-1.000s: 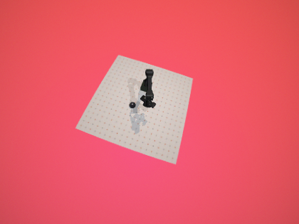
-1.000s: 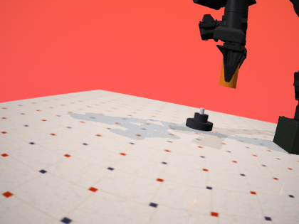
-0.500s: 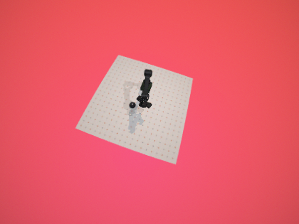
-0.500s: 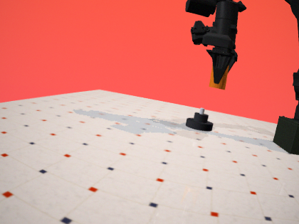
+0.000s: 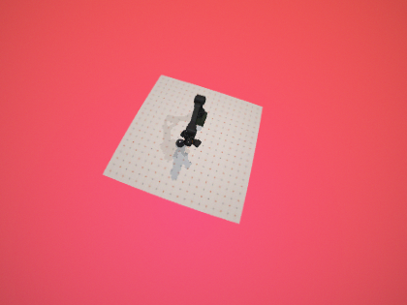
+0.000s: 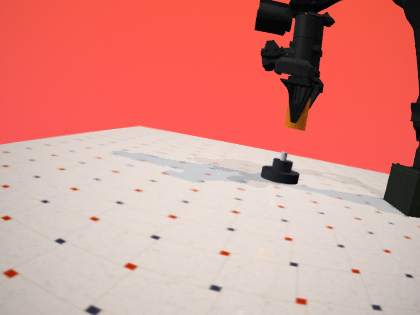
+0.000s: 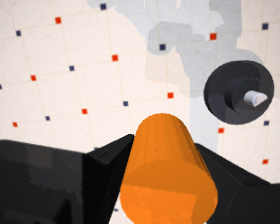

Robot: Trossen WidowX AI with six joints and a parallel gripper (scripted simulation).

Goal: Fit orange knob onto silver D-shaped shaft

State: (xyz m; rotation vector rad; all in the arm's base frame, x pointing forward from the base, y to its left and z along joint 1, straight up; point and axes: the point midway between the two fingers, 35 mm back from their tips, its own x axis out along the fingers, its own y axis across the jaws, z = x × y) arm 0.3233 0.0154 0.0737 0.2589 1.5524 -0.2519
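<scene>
Now: gripper tip 11 cm to the left of the black round pedestal and 9 cm above it. From my gripper tip the other things lie so: orange knob 3 cm above.
</scene>
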